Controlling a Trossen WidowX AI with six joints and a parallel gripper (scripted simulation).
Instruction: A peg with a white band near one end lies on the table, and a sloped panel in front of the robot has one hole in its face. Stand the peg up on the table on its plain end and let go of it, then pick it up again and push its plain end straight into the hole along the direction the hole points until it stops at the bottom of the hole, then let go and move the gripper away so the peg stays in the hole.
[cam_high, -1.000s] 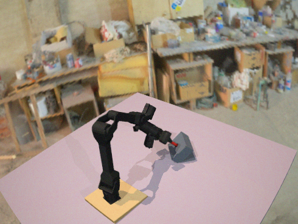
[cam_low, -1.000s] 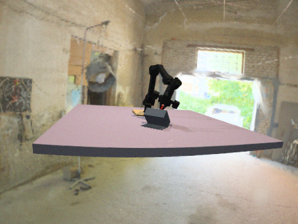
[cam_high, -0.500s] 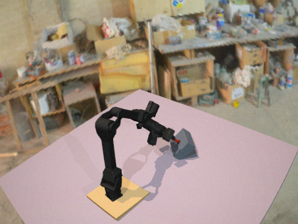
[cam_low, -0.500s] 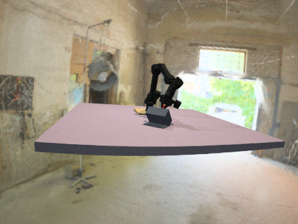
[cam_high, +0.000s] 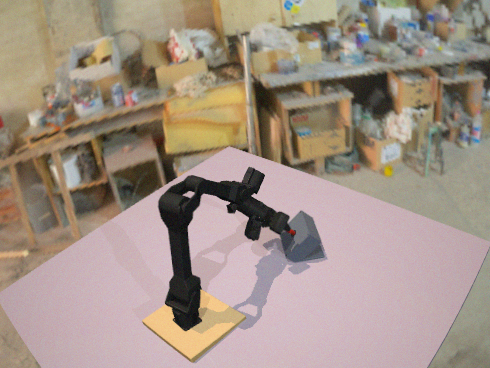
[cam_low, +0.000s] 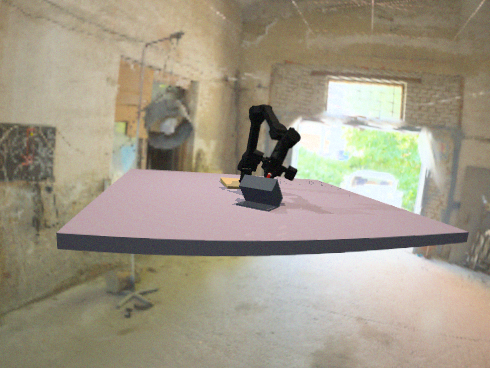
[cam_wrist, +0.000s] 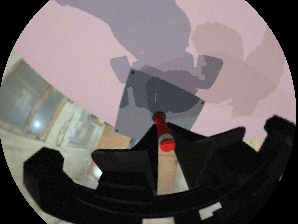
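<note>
Right now my gripper tip is 30 mm short of the sloped panel, 20 mm to the left of it and 40 mm above it. From my gripper tip the other things lie so: grey foot plate: 40 mm ahead, 30 mm to the right, 90 mm below; then red peg: 10 mm behind, 10 mm to the left, 10 mm above.
</note>
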